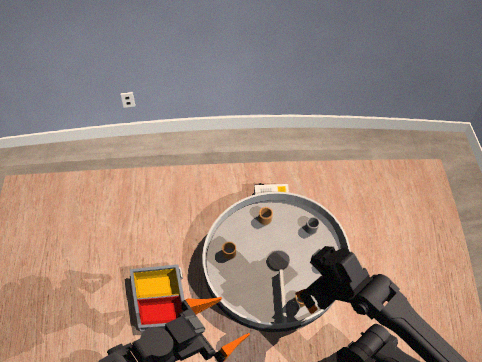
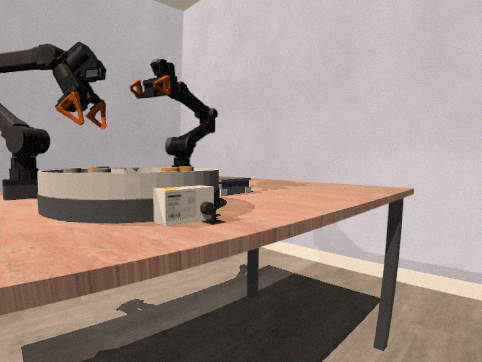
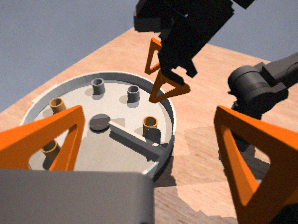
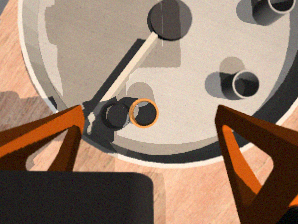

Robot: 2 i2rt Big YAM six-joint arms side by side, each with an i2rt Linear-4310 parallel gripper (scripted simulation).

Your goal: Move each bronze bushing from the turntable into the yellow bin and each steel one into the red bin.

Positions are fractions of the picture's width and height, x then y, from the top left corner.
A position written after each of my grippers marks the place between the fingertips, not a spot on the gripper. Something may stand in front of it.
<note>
I see my left gripper (image 3: 0.50, 0.50), my right gripper (image 2: 0.20, 0.35), a red bin (image 1: 0.32, 0.86), a yellow bin (image 1: 0.33, 0.78), a steel bushing (image 4: 0.84, 0.36) and a turntable (image 1: 0.52, 0.78).
My right gripper shows as well in image 3 (image 3: 0.50, 0.39) and in image 4 (image 4: 0.50, 0.50). The turntable is seen too in image 3 (image 3: 0.34, 0.67) and in image 4 (image 4: 0.28, 0.25). Image 3 does not show the red bin: it is out of frame. Image 4 does not show the red bin: it is out of frame.
</note>
